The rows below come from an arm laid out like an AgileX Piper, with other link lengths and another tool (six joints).
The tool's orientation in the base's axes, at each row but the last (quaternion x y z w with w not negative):
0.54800, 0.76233, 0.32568, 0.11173
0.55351, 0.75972, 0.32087, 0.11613
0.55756, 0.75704, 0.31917, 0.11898
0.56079, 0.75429, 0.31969, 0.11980
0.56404, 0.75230, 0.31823, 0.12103
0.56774, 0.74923, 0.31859, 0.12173
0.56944, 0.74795, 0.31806, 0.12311
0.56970, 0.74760, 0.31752, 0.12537
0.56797, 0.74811, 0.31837, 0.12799
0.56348, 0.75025, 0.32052, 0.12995
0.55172, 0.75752, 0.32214, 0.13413
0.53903, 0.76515, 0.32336, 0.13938
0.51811, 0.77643, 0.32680, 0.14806
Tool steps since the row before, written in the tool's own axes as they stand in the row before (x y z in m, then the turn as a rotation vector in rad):
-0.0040, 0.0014, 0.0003, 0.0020, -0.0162, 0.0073
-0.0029, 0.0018, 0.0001, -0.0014, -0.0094, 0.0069
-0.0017, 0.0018, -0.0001, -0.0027, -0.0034, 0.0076
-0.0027, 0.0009, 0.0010, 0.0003, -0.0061, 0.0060
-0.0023, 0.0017, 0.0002, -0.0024, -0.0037, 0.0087
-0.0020, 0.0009, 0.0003, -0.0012, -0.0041, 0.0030
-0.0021, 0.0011, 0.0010, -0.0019, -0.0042, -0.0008
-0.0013, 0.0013, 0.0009, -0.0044, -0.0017, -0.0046
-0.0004, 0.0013, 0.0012, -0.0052, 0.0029, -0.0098
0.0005, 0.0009, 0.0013, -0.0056, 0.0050, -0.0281
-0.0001, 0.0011, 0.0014, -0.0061, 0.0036, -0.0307
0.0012, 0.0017, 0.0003, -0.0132, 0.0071, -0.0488
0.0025, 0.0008, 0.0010, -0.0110, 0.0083, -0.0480
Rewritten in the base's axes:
0.0027, -0.0033, -0.0001, -0.0093, 0.0015, -0.0152
0.0025, -0.0023, 0.0005, -0.0030, -0.0005, -0.0113
0.0019, -0.0013, 0.0009, 0.0024, -0.0004, -0.0084
0.0022, -0.0020, -0.0007, -0.0016, 0.0013, -0.0083
0.0022, -0.0018, 0.0005, 0.0027, 0.0002, -0.0094
0.0015, -0.0016, 0.0000, -0.0011, -0.0007, -0.0050
0.0021, -0.0015, -0.0005, -0.0031, -0.0027, -0.0023
0.0019, -0.0007, -0.0001, -0.0024, -0.0059, 0.0017
0.0018, 0.0002, -0.0002, -0.0015, -0.0076, 0.0084
0.0012, 0.0010, -0.0003, -0.0100, -0.0138, 0.0236
0.0016, 0.0006, -0.0004, -0.0123, -0.0154, 0.0246
0.0010, 0.0016, 0.0010, -0.0172, -0.0274, 0.0395
0.0001, 0.0028, 0.0001, -0.0168, -0.0248, 0.0399

